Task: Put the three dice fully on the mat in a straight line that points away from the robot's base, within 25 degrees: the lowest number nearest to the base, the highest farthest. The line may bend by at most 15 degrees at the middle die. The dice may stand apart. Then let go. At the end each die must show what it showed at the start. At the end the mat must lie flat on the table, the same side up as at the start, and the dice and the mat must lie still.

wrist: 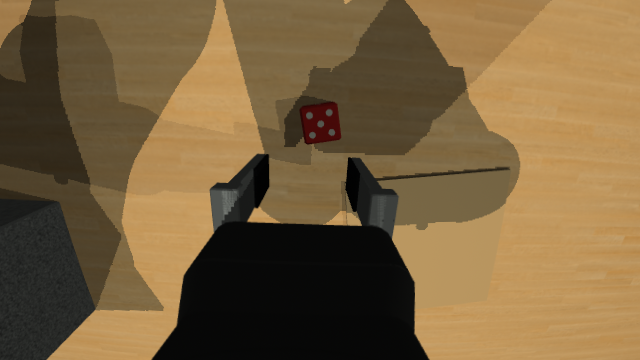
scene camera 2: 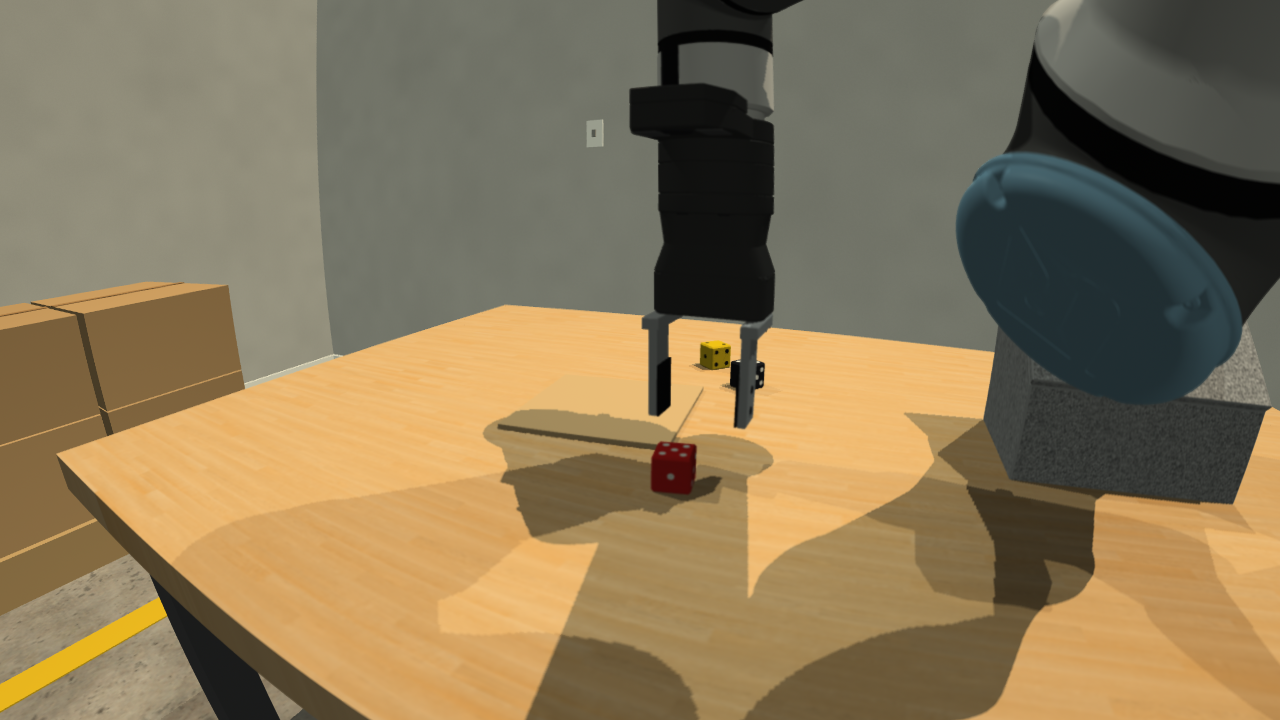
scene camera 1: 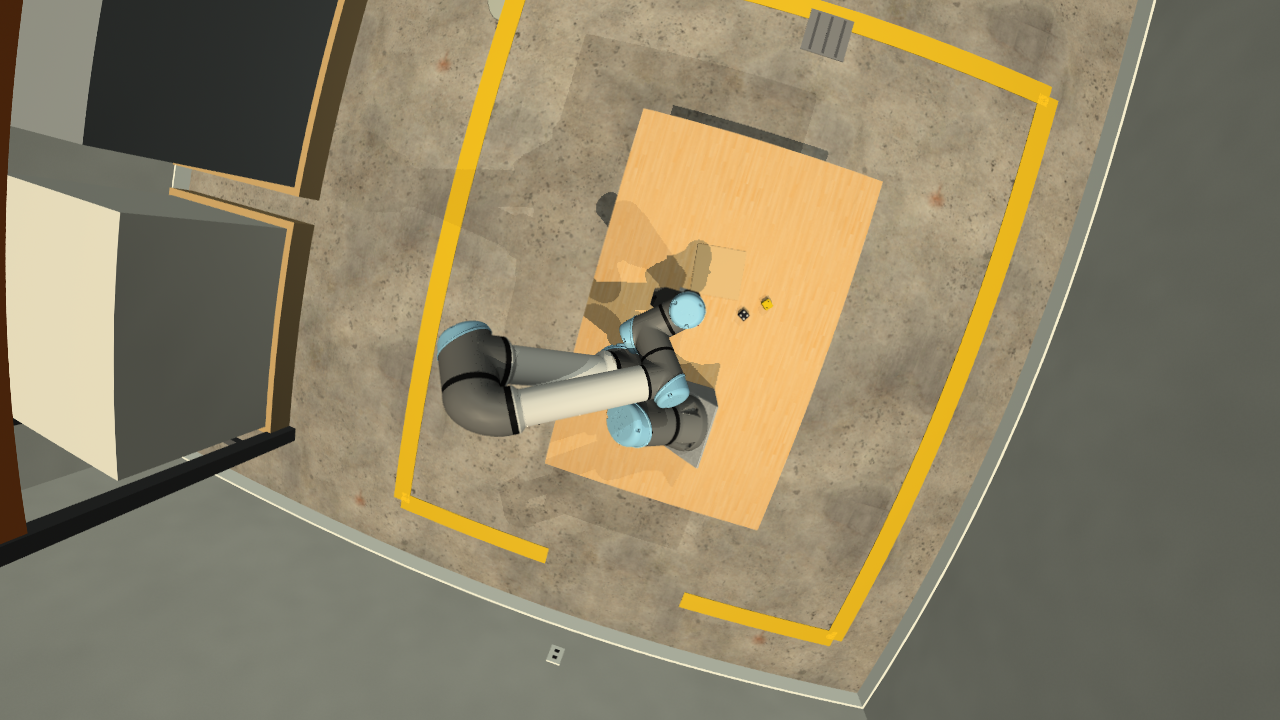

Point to a yellow die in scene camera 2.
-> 714,355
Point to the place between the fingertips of the gripper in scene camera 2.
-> At 700,416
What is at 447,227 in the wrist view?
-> A tan mat.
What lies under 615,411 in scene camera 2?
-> A tan mat.
